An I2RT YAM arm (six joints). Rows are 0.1 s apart.
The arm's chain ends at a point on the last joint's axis. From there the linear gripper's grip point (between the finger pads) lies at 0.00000 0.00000 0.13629 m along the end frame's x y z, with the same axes.
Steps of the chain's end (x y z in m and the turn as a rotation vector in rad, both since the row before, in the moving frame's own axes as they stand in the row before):
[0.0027, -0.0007, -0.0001, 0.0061, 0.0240, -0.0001]
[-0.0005, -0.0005, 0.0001, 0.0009, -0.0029, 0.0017]
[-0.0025, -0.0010, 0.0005, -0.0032, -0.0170, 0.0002]
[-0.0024, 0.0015, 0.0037, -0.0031, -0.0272, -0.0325]
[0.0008, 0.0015, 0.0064, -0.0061, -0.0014, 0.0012]
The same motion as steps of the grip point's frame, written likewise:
[0.0060, -0.0015, -0.0001, 0.0061, 0.0240, -0.0001]
[-0.0009, -0.0006, 0.0001, 0.0009, -0.0029, 0.0017]
[-0.0048, -0.0006, 0.0005, -0.0032, -0.0170, 0.0002]
[-0.0061, 0.0020, 0.0036, -0.0031, -0.0272, -0.0325]
[0.0006, 0.0023, 0.0064, -0.0061, -0.0014, 0.0012]

